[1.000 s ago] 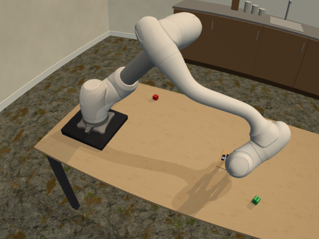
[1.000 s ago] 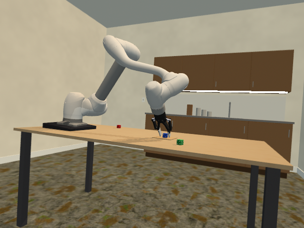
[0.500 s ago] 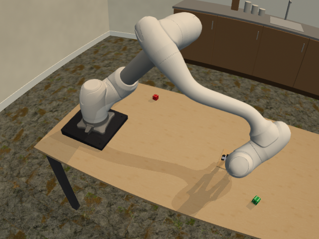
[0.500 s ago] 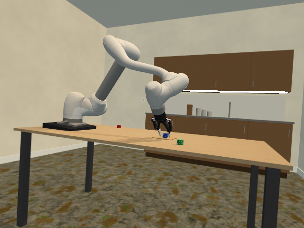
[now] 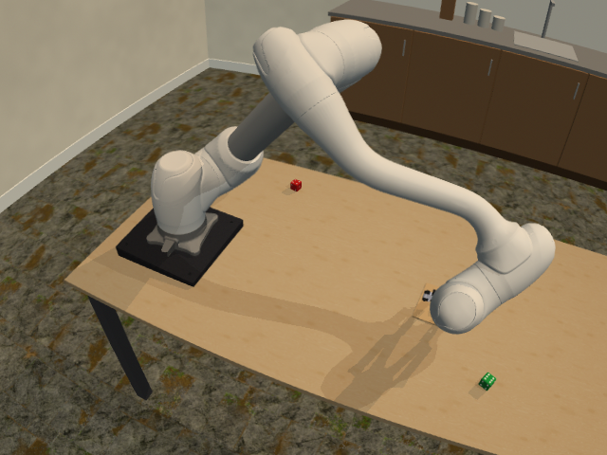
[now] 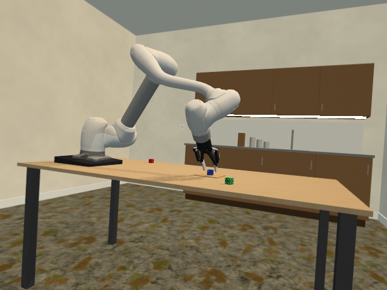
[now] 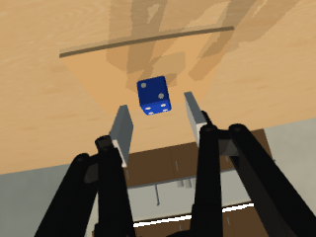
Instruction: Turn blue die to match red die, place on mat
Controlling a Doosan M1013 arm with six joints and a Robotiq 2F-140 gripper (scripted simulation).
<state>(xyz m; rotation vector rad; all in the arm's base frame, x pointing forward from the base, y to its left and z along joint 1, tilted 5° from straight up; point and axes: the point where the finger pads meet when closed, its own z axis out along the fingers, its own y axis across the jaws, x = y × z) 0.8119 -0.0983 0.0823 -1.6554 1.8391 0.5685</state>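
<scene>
The blue die is 2 cm to the left of my hand and 4 cm below it. From my hand the other things lie so: green die 13 cm ahead, 22 cm to the right, 4 cm below; then red die 54 cm behind, 45 cm to the left, 4 cm below; then mat 2 cm to the left, 5 cm below.
</scene>
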